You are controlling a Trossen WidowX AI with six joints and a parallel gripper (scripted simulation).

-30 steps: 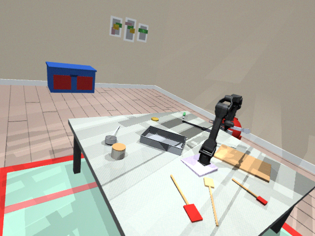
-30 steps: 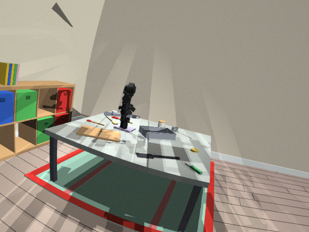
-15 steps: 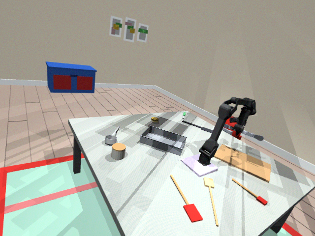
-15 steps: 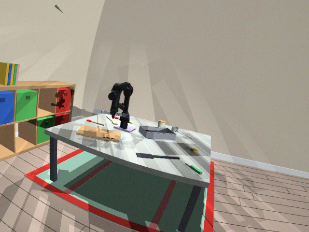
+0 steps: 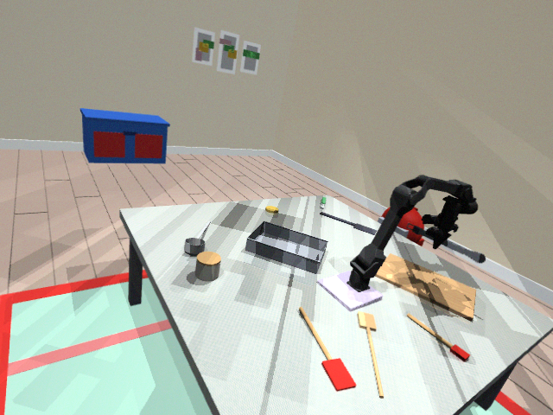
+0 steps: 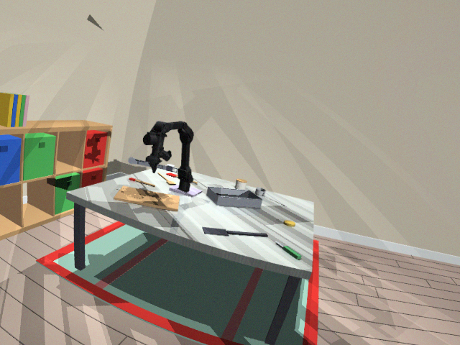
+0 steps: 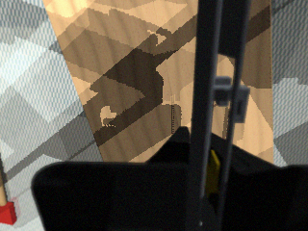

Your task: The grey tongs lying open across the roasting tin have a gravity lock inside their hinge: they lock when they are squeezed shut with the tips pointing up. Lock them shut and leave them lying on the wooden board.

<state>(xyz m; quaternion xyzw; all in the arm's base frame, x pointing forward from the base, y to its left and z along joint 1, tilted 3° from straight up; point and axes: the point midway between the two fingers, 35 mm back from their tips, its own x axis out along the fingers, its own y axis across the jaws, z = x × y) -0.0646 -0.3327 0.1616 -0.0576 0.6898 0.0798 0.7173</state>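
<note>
Now: the wooden board 15 cm below my gripper tip and 2 cm behind it. Round my gripper tip: roasting tin: 43 cm to the left, 37 cm ahead, 13 cm below; then black spatula: 51 cm ahead, 15 cm below, 11 cm to the right; then red-tipped brush: 26 cm to the left, 24 cm behind, 15 cm below.
</note>
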